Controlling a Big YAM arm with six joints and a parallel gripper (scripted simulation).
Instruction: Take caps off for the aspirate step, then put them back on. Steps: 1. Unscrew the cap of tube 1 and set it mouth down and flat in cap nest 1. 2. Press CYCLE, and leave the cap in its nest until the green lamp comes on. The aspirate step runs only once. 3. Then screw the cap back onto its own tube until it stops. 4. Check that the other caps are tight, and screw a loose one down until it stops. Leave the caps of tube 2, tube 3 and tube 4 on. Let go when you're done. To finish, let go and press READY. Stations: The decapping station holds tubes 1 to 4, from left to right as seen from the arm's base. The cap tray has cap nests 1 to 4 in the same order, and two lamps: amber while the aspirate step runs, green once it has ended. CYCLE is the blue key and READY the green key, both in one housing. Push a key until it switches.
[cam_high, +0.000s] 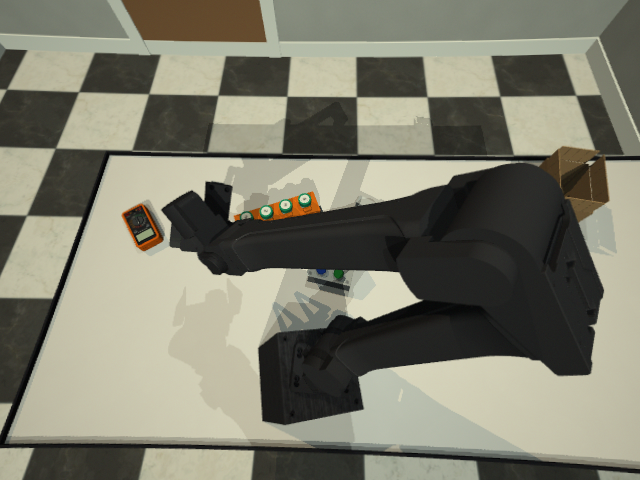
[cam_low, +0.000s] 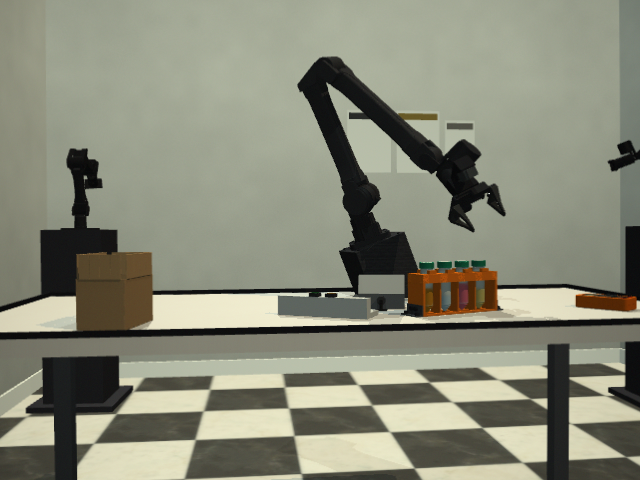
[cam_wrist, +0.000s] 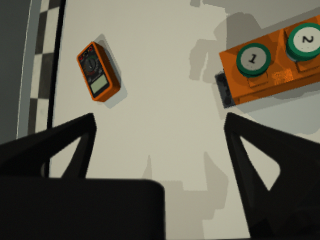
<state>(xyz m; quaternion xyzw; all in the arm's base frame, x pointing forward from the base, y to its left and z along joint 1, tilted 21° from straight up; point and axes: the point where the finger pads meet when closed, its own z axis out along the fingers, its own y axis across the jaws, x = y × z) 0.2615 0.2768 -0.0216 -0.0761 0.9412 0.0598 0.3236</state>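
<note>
The cap is 100 mm below my hand, 80 mm ahead of it and 50 mm to the right of it. The rest, counted from my hand: key housing (270 mm to the right, 170 mm below, 10 mm behind); then green key (290 mm to the right, 150 mm below, 40 mm behind); then blue key (250 mm to the right, 150 mm below, 30 mm behind).
</note>
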